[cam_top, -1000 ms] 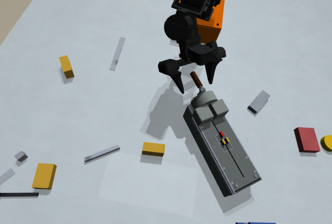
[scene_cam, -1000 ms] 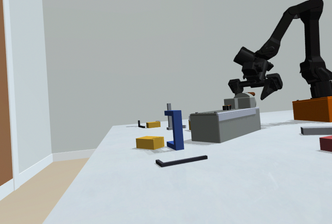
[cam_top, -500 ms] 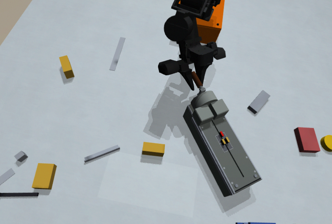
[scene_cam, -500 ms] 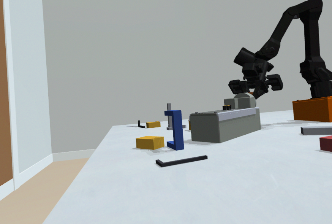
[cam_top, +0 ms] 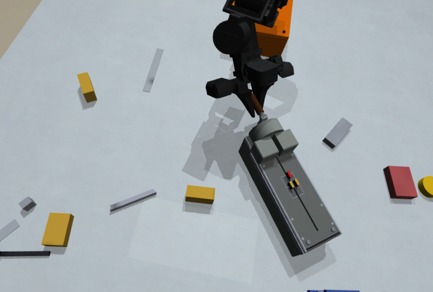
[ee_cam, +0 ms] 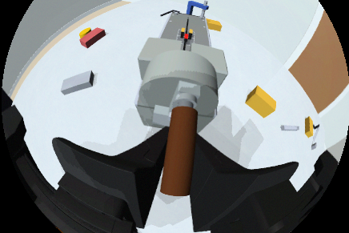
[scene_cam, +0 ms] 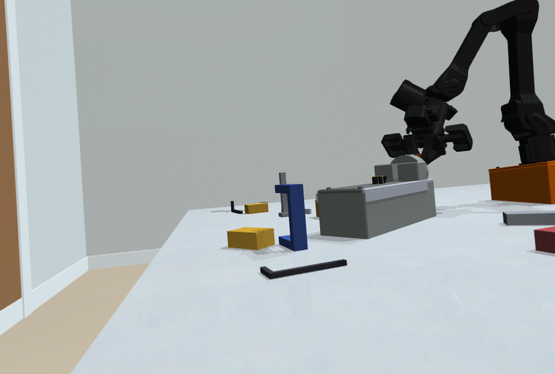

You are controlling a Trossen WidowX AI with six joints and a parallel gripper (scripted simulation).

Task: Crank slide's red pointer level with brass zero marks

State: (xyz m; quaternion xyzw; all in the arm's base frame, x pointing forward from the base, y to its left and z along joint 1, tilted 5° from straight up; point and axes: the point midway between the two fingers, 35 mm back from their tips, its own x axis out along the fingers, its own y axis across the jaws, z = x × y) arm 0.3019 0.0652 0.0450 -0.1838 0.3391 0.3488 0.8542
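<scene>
Now: the red pointer 10 cm ahead of my gripper tip, 11 cm to the left of it and 1 cm below it. Also, from my gripper tip: brown handle 1 cm behind, 1 cm to the right, 2 cm above; then grey block 10 cm behind, 21 cm to the left, 9 cm below; then blue clamp 28 cm ahead, 26 cm to the left, 4 cm below.
</scene>
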